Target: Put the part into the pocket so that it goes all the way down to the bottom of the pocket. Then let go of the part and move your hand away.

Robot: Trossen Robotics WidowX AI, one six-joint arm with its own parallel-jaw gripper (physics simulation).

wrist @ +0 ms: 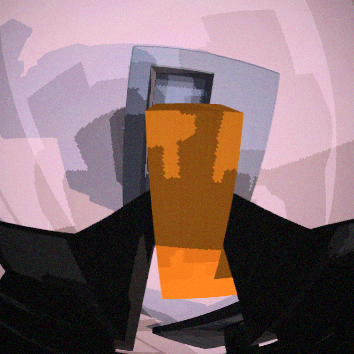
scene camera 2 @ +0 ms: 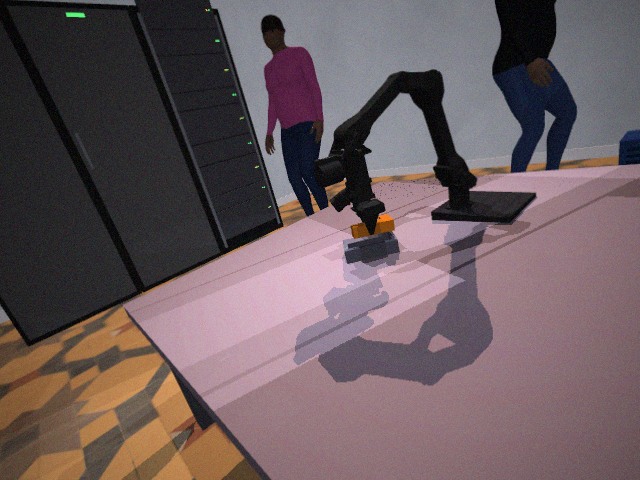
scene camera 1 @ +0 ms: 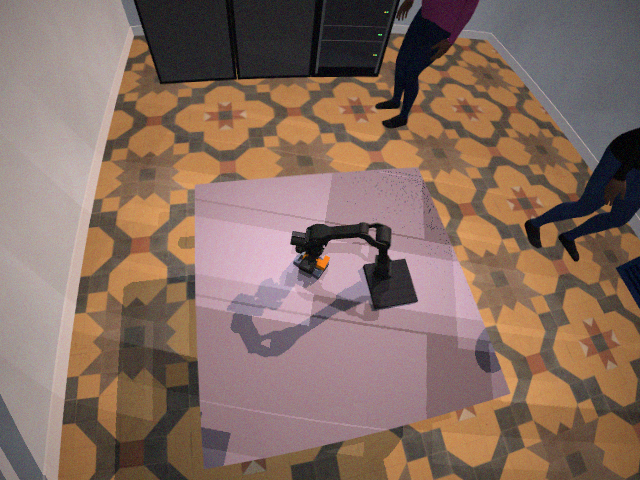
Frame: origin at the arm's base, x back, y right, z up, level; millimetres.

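Seen in the pictures: gripper, fingertip midpoint: (wrist: 186, 195) (scene camera 2: 370, 232) (scene camera 1: 312, 261); arm's base, origin of the base link: (wrist: 239, 326) (scene camera 2: 459, 205) (scene camera 1: 380, 273).
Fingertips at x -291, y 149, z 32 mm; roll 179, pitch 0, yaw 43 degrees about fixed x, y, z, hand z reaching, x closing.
Observation:
Pixels of each thing's top centre, then the offset from my fingertips to it. Level surfaces: height alone.
- orange part, middle of its top: (wrist: 224, 246) (scene camera 2: 369, 219) (scene camera 1: 316, 256) dx +17, dy +4, dz +31 mm
- grey pocket block, middle of its top: (wrist: 194, 168) (scene camera 2: 368, 239) (scene camera 1: 311, 261) dx -1, dy +10, dz -19 mm
- pink table, its level: dz -56 mm
The orange part (scene camera 1: 323, 262) (scene camera 2: 386, 224) (wrist: 195, 175) is an elongated block, held roughly level over the grey pocket block (scene camera 1: 316, 274) (scene camera 2: 372, 252) (wrist: 247, 105). My gripper (scene camera 1: 309, 264) (scene camera 2: 371, 227) (wrist: 186, 195) is shut on the part, with one finger on each long side. In scene view 2 the part stands above the block's rim, at most a small distance over it. In the wrist view the far end of the pocket opening shows beyond the part; the rest is hidden. Whether the part touches the rim cannot be told.
The pocket block rests on the pink table (scene camera 1: 310, 382) (scene camera 2: 465, 413). The arm's black base plate (scene camera 1: 393, 291) (scene camera 2: 496, 204) stands to the right of the block. Dark cabinets (scene camera 1: 273, 38) (scene camera 2: 77, 129) and two people (scene camera 1: 410, 56) (scene camera 2: 294, 87) are beyond the table.

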